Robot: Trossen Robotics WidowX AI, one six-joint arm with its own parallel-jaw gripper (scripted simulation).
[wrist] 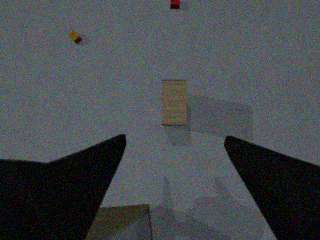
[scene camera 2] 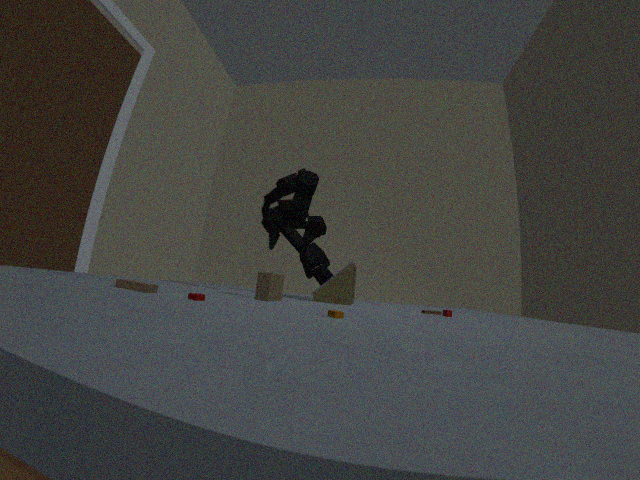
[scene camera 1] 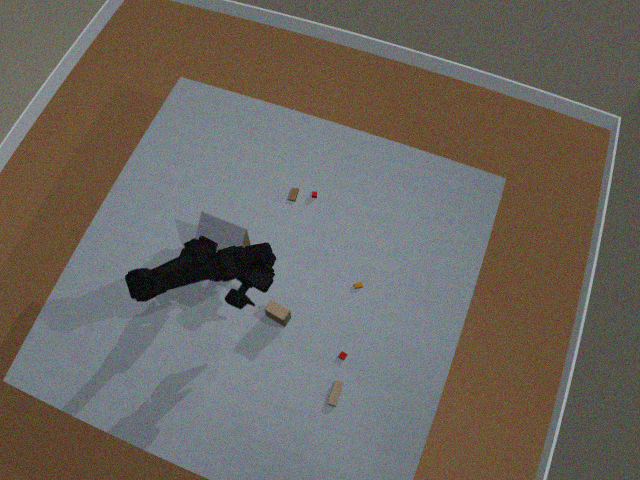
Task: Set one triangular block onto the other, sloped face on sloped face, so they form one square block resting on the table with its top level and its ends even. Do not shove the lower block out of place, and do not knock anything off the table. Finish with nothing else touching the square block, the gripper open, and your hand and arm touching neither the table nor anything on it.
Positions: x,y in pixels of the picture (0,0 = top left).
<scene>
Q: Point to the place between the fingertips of my gripper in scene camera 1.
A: At 262,293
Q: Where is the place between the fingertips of my gripper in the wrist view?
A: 174,139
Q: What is my gripper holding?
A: Nothing.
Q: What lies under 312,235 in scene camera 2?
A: My gripper.
</scene>
